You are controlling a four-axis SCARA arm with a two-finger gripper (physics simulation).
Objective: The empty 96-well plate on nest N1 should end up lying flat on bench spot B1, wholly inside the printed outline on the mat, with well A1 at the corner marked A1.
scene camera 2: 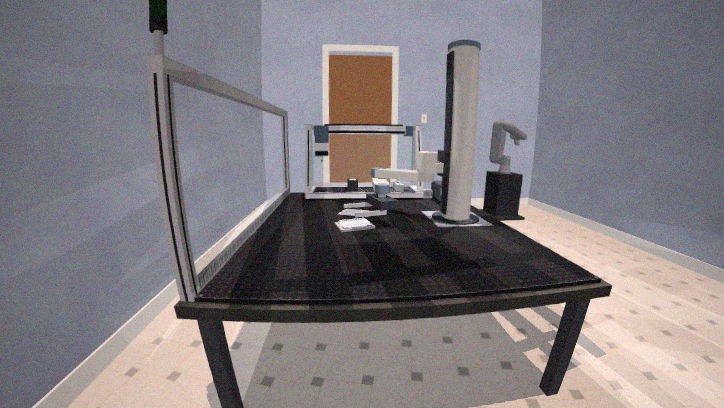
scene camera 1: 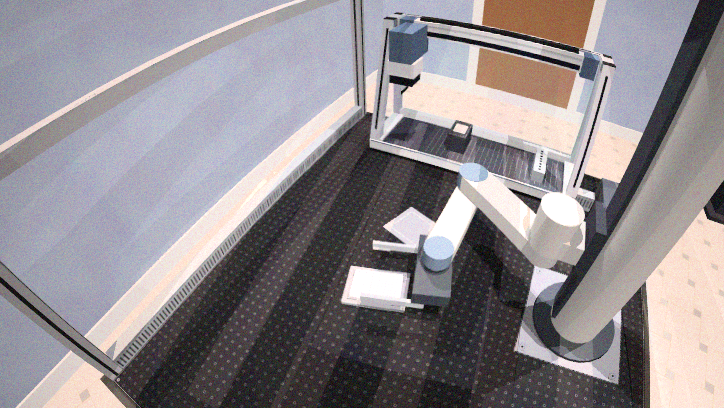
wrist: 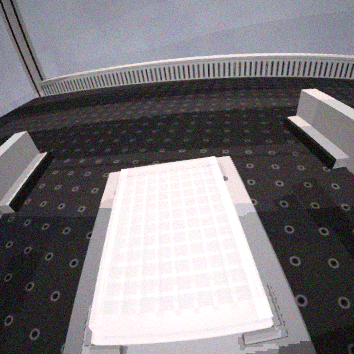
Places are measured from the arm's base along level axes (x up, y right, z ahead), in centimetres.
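Pixels of known places: gripper, fingertip midpoint: (scene camera 2: 349,210) (scene camera 1: 367,269) (wrist: 162,122); arm's base, link origin: (scene camera 2: 455,219) (scene camera 1: 572,322).
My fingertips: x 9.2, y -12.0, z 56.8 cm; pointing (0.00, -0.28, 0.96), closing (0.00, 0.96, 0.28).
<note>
For each thing: its top centre in the pictures, then the offset to it from my fingertips. "pt": a spot on its surface instead.
- white 96-well plate, top centre: (wrist: 170,218) (scene camera 1: 376,284) (scene camera 2: 354,221) dx -5.3, dy +0.3, dz -2.5 cm
- pale nest N1, surface spot: (scene camera 1: 349,295) pt dx -6.2, dy -5.5, dz +2.4 cm
- spot B1, surface spot: (scene camera 1: 409,223) pt dx -7.7, dy +26.4, dz -0.8 cm
- white rack, surface spot: (scene camera 1: 540,164) pt dx +1.3, dy +65.7, dz -36.4 cm
The white 96-well plate (scene camera 1: 380,283) (scene camera 2: 355,221) (wrist: 172,240) lies flat on the pale nest N1 (scene camera 1: 347,296) (wrist: 82,290). My gripper (scene camera 1: 367,272) (scene camera 2: 349,209) (wrist: 162,122) is open and empty, with its fingers wide apart and higher than the plate. In the wrist view the plate lies below and between the two fingers. In scene camera 1 one finger overlaps the plate's near edge and the other shows between the plate and the mat. The pale mat of spot B1 (scene camera 1: 409,223) lies turned at an angle behind, partly hidden by the arm. Its outline and A1 mark are not readable.
A gantry frame (scene camera 1: 415,153) (scene camera 2: 354,196) stands at the back with a dark block (scene camera 1: 460,136) and a white rack (scene camera 1: 540,164) on its deck. The arm's column (scene camera 1: 602,283) (scene camera 2: 463,136) stands at the right. A framed screen with a slotted rail (scene camera 1: 202,278) (wrist: 200,70) runs along the left.
</note>
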